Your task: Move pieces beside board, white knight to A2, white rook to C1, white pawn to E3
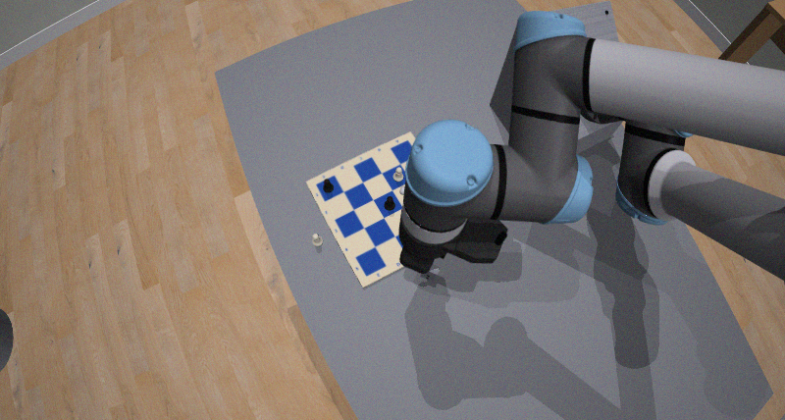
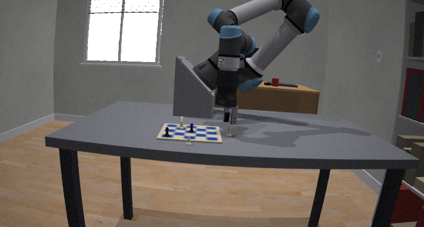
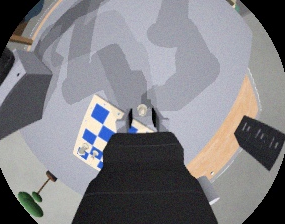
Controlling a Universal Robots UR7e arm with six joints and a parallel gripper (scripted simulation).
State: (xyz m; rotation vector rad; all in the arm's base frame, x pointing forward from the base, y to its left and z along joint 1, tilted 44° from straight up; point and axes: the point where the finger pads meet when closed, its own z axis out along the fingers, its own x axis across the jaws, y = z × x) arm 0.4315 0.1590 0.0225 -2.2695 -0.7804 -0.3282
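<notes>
Right now my hand is 50 mm above the white rook. The rest, counted from my hand: chessboard: 10 mm ahead, 140 mm to the right, 60 mm below; then white knight: 60 mm behind, 180 mm to the right, 40 mm below.
</notes>
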